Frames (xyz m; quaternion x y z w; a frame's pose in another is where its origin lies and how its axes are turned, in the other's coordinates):
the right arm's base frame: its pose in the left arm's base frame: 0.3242 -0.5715 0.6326 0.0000 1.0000 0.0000 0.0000
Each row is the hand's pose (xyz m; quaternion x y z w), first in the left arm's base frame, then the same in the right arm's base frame.
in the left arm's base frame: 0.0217 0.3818 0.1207 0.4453 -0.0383 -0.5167 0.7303
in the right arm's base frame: 0.3025 0.9533 0.5119 -0.5167 0.7303 -0.4453 0.0383
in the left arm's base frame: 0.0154 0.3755 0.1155 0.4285 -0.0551 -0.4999 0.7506
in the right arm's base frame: 0.3088 0.9470 0.5171 -0.4999 0.7506 -0.4285 0.0551
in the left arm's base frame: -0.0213 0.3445 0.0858 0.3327 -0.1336 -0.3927 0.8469
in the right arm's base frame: 0.3455 0.9160 0.5468 -0.3927 0.8469 -0.3327 0.1336
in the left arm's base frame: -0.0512 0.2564 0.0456 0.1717 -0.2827 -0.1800 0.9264
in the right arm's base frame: 0.3754 0.8279 0.5870 -0.1800 0.9264 -0.1717 0.2827
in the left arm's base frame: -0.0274 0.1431 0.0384 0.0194 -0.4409 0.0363 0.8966
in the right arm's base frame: 0.3516 0.7146 0.5942 0.0363 0.8966 -0.0194 0.4409
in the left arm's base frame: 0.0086 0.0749 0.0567 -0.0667 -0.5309 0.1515 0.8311
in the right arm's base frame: 0.3156 0.6464 0.5759 0.1515 0.8311 0.0667 0.5309
